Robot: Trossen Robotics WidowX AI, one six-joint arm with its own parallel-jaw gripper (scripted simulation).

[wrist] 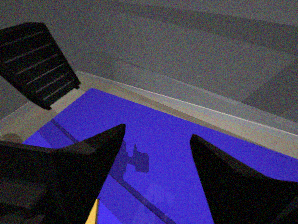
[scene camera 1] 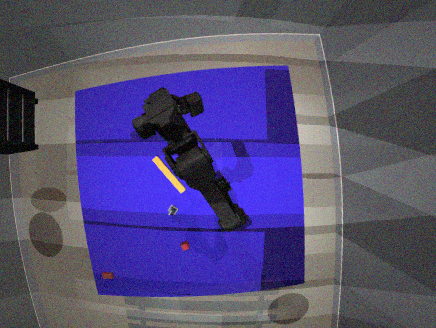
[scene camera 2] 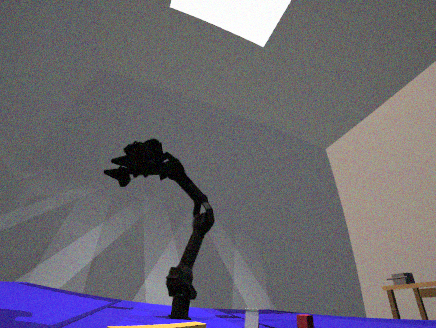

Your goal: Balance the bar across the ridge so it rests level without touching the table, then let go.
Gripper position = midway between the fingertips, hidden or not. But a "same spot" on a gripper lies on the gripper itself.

gripper: wrist 158,133; scene camera 1; scene camera 2
same spot on gripper: [scene camera 1: 182,102] = [scene camera 2: 124,168]
